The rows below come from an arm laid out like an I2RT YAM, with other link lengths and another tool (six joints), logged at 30 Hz.
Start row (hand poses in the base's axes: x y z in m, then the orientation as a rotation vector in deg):
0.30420 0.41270 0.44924 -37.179 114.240 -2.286
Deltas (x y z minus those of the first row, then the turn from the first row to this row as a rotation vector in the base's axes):
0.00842 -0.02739 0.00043 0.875 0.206 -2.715
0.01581 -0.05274 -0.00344 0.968 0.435 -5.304
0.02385 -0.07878 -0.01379 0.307 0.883 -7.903
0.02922 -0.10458 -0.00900 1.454 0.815 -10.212
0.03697 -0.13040 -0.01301 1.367 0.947 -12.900
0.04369 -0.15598 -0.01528 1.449 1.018 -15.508
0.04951 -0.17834 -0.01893 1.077 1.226 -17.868
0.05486 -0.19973 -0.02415 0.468 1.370 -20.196
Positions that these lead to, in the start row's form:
0.31262 0.38531 0.44967 -33.937 115.226 -2.984
0.32001 0.35996 0.44580 -31.306 116.225 -4.381
0.32805 0.33392 0.43545 -29.151 117.474 -6.476
0.33342 0.30812 0.44024 -26.068 117.910 -6.737
0.34117 0.28230 0.43623 -23.391 118.728 -8.405
0.34789 0.25672 0.43396 -20.668 119.400 -9.871
0.35371 0.23436 0.43031 -18.481 120.158 -11.607
0.35906 0.21297 0.42509 -16.456 120.835 -13.583

